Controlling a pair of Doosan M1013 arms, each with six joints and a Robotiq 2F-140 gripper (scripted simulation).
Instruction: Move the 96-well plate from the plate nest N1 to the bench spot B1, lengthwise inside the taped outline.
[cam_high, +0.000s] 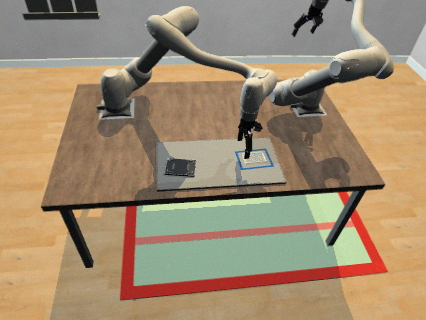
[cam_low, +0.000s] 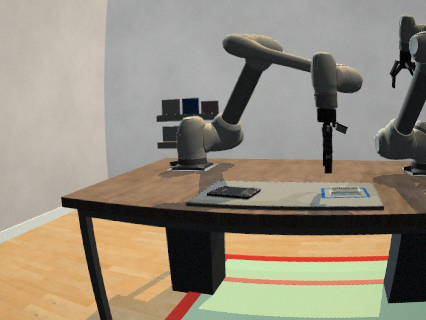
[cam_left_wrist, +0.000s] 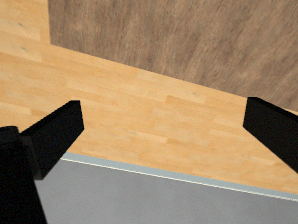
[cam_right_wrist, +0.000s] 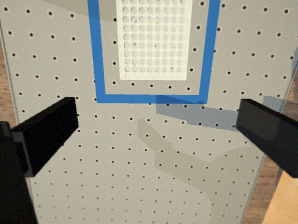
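Note:
The white 96-well plate is 90 mm below my right hand, 80 mm to the left of it and 10 mm behind it. Round my right hand: dark plate nest 350 mm to the right, 90 mm below, 50 mm ahead.

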